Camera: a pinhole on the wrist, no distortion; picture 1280 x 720 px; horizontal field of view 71.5 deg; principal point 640.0 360.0 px. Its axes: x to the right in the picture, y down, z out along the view. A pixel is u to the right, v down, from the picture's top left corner.
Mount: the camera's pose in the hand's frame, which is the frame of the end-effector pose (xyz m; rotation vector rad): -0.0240 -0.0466 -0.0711 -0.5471 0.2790 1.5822
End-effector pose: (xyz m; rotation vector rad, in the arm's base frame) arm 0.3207 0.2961 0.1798 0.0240 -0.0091 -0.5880
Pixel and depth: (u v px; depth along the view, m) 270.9 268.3 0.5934
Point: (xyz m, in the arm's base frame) 0.2786 0.3529 0.7478
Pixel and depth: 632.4 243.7 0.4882
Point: 0.3852 0.4781 0.5412
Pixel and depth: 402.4 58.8 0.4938
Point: 0.4145 0.3384 0.6229
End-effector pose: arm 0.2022 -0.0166 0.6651 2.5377 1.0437 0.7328
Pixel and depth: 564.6 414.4 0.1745
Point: 0.2240 -0.0876 0.5855
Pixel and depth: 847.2 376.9 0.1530
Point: 0.2260 -0.0997 0.6395
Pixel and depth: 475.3 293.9 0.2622
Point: 0.2962 -0.0964 0.5188
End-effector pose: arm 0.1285 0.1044 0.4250 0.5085 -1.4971 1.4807
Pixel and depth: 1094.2 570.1 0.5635
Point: -0.2113 -0.1181 0.0016
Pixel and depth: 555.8 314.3 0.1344
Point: 0.1239 0.0460 0.3951
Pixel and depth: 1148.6 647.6 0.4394
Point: -0.1124 -0.0485 0.0484
